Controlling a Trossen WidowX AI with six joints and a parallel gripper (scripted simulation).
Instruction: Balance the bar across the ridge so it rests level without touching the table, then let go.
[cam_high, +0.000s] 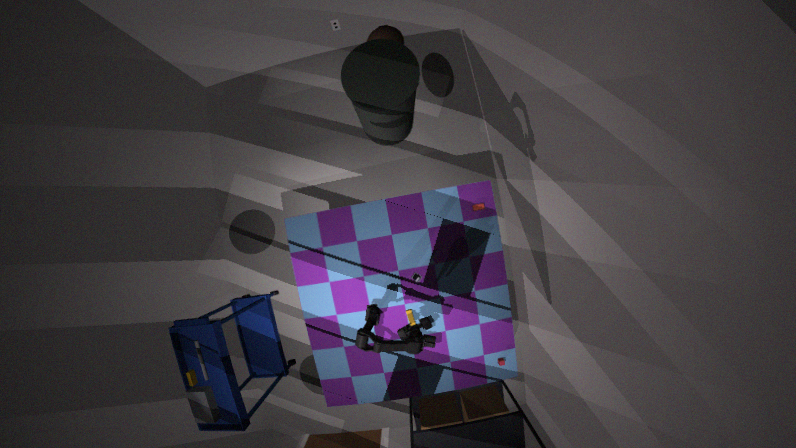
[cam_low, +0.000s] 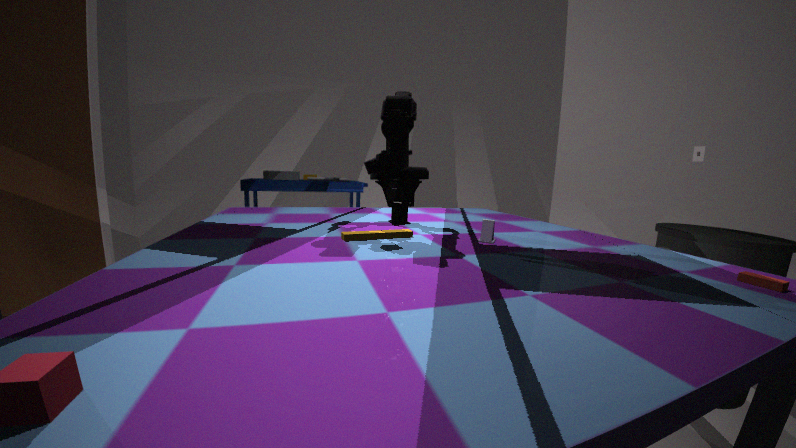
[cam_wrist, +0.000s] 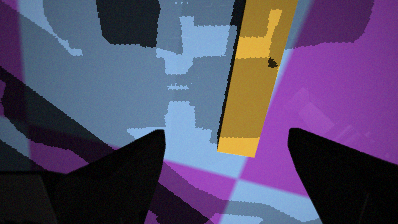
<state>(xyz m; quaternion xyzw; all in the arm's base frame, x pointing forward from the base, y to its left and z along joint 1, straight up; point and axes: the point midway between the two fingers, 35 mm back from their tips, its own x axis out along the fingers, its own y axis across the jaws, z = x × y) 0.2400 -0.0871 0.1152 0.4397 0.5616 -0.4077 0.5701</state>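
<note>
The yellow bar is 7 cm below my gripper tip, 5 cm to the right of it and 1 cm behind it. Round my gripper tip: dark red cube 50 cm ahead, 41 cm to the right, 6 cm below; then flat orange block 59 cm to the left, 50 cm ahead, 7 cm below.
</note>
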